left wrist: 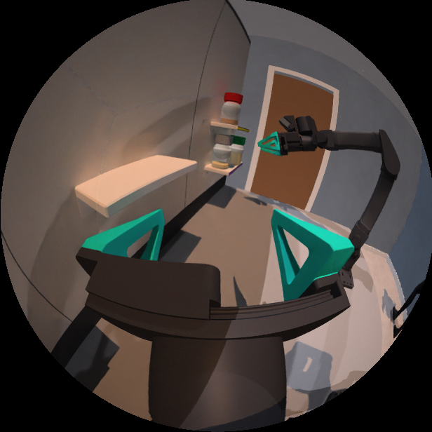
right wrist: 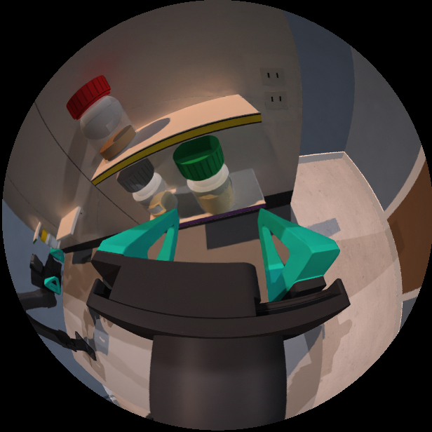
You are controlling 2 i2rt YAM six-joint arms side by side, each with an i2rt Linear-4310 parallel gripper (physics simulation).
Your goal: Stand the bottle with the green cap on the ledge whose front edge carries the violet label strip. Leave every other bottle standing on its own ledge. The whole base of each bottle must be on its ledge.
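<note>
The green-capped bottle (left wrist: 236, 154) (right wrist: 215, 192) stands upright on the lower ledge (left wrist: 227, 171) (right wrist: 250, 187) with the violet front strip. Its base is close to the front edge; the exact margin is hard to see. A grey-capped bottle (left wrist: 222, 152) (right wrist: 150, 187) stands beside it. A red-capped bottle (left wrist: 231, 111) (right wrist: 102, 120) stands on the upper ledge (right wrist: 215, 110) with the yellow strip. My right gripper (right wrist: 218, 214) (left wrist: 258, 146) is open and empty, in front of the violet ledge, apart from the green-capped bottle. My left gripper (left wrist: 217, 215) (right wrist: 58, 262) is open and empty, far from the bottles.
A pale ledge (left wrist: 137, 180) (right wrist: 70, 222) without a bottle sticks out from the wall near my left gripper. At the far left of the right wrist view, a small yellow-capped bottle (right wrist: 46, 236) shows by another ledge. The yellow-strip ledge overhangs the violet one.
</note>
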